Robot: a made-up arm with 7 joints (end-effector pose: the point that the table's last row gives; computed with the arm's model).
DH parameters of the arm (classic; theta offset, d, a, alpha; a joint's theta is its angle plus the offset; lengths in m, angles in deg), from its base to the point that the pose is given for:
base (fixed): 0 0.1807 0 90
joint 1: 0 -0.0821 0.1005 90
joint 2: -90 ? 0.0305 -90
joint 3: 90 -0.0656 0.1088 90
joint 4: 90 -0.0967 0.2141 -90
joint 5: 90 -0.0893 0.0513 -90
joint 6: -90 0.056 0.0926 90
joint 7: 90 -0.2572 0.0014 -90
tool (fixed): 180 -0.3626 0 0
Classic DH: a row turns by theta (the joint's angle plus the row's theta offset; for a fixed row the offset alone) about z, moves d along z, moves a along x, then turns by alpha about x.
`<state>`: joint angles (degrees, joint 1 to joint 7).
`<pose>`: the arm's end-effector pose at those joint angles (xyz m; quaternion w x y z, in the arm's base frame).
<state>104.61 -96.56 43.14 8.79 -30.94 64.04 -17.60</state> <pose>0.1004 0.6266 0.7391 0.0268 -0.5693 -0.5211 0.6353</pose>
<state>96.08 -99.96 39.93 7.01 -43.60 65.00 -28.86</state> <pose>0.0566 0.7543 0.5667 0.0950 0.4124 0.4752 -0.7714</pose>
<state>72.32 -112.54 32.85 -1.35 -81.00 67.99 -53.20</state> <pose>-0.3411 0.6829 0.2429 0.3963 -0.1482 0.2747 -0.8635</pose>
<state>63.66 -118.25 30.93 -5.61 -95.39 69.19 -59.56</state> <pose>-0.4765 0.5245 0.2702 0.4885 -0.3460 0.1896 -0.7782</pose>
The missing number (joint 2, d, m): -0.0259
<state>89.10 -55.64 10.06 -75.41 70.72 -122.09 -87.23</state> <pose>-0.5131 -0.0352 0.6800 0.2441 -0.9539 -0.1205 -0.1261</pose>
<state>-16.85 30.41 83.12 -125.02 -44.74 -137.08 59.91</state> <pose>0.1555 0.2522 0.0050 0.7120 0.1342 -0.4108 0.5534</pose>
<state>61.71 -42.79 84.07 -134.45 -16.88 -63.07 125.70</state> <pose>0.4747 -0.0162 0.1798 0.6061 -0.0253 -0.4757 0.6369</pose>
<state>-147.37 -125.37 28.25 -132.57 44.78 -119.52 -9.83</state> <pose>-0.0261 -0.3371 -0.4699 0.2748 -0.1865 0.4821 0.8107</pose>
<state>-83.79 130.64 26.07 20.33 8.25 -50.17 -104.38</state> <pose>-0.3012 -0.0387 0.4340 0.1407 -0.7792 -0.5093 -0.3372</pose>
